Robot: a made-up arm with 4 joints. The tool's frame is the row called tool. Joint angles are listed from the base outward.
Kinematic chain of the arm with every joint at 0, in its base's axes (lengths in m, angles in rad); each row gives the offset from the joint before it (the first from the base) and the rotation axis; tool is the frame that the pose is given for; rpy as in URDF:
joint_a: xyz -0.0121 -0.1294 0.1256 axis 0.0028 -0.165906 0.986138
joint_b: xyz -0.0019 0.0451 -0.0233 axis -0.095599 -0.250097 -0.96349
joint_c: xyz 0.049 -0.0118 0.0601 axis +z
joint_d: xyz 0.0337 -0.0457 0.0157 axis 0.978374 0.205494 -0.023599
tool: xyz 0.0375 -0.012 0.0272 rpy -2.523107 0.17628 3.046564
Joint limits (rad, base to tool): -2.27..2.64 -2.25..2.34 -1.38..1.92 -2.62..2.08
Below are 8 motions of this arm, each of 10 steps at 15 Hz.
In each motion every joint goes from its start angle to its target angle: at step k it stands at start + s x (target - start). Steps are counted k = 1, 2, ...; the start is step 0. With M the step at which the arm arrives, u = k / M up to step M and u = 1 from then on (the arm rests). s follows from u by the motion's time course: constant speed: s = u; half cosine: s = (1 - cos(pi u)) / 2; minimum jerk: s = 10 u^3 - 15 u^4 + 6 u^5.
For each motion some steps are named. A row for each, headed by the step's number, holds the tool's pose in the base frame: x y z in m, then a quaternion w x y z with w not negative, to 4 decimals.
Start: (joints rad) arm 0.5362 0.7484 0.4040 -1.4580
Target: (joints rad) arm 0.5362 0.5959 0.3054 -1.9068
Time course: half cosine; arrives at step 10
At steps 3, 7, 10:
3: 0.0450 -0.1078 0.2220 0.3893 0.0921 0.4052 -0.8221
7: 0.0490 -0.0993 0.2123 0.4051 0.0891 0.2895 -0.8626
10: 0.0504 -0.0966 0.2087 0.4098 0.0882 0.2477 -0.8734

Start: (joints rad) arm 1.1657 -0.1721 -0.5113 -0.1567
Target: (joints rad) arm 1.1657 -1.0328 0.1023 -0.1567
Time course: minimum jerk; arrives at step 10
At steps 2, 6, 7, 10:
2: 0.0439 -0.0499 0.2188 0.3019 -0.3080 0.8524 -0.2959
6: -0.0239 0.0281 0.1951 0.3453 -0.6792 0.6110 -0.2147
7: -0.0485 0.0367 0.1878 0.3428 -0.7527 0.5312 -0.1840
10: -0.0757 0.0399 0.1802 0.3343 -0.8201 0.4404 -0.1477

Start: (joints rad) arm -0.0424 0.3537 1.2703 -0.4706
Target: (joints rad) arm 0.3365 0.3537 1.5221 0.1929
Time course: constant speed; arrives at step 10
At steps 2, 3, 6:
2: 0.0948 -0.0719 0.2199 0.3472 -0.3607 0.7793 -0.3769
3: 0.0931 -0.0667 0.2199 0.3391 -0.3913 0.7813 -0.3484
6: 0.0864 -0.0509 0.2191 0.3038 -0.4837 0.7758 -0.2681

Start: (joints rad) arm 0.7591 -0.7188 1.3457 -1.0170
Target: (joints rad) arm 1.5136 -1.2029 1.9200 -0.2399
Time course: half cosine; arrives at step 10
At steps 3, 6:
3: -0.1057 -0.0107 0.1984 0.6167 -0.7651 0.0584 0.1756
6: -0.1596 -0.0728 0.1909 0.3571 -0.8400 -0.2679 0.3083

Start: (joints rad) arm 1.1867 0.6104 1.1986 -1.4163
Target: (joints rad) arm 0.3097 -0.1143 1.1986 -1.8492
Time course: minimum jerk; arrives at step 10
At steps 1, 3, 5, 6, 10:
1: -0.0341 -0.0502 0.2190 0.8599 -0.2500 0.2635 -0.3587
3: -0.0268 -0.0418 0.2148 0.8567 -0.2456 0.2538 -0.3759
5: -0.0076 -0.0275 0.2050 0.8496 -0.2347 0.2387 -0.4075
6: 0.0043 -0.0224 0.1995 0.8460 -0.2270 0.2340 -0.4219
10: 0.0261 -0.0181 0.1896 0.8404 -0.2083 0.2307 -0.4440

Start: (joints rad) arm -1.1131 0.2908 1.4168 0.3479
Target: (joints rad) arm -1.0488 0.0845 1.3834 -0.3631
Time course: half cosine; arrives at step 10
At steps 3, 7, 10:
3: 0.1149 -0.2131 0.1823 0.0226 -0.0158 -0.9787 0.2034
7: 0.1242 -0.1925 0.1877 0.0771 -0.0562 0.9261 -0.3649
10: 0.1261 -0.1846 0.1887 0.1167 -0.0777 0.8984 -0.4161

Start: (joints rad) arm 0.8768 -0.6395 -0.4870 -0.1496
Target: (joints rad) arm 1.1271 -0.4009 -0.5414 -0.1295
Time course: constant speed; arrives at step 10
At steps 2, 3, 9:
2: 0.0510 -0.0199 0.2038 0.2567 -0.3764 0.8341 -0.3111
3: 0.0496 -0.0217 0.2050 0.2602 -0.3730 0.8351 -0.3096
9: 0.0421 -0.0333 0.2115 0.2803 -0.3527 0.8417 -0.2977

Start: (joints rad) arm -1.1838 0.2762 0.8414 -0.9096
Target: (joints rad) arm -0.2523 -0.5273 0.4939 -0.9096
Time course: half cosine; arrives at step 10
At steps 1, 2, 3, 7, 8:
1: 0.0781 -0.2187 0.1956 0.0676 -0.1901 -0.6776 0.7072
2: 0.0869 -0.2128 0.1945 0.0319 -0.1626 -0.6931 0.7015
3: 0.1000 -0.2016 0.1929 0.0228 0.1178 0.7140 -0.6898
7: 0.1371 -0.1063 0.1893 0.2857 -0.1499 0.7499 -0.5776
8: 0.1351 -0.0845 0.1892 0.3282 -0.2033 0.7416 -0.5486

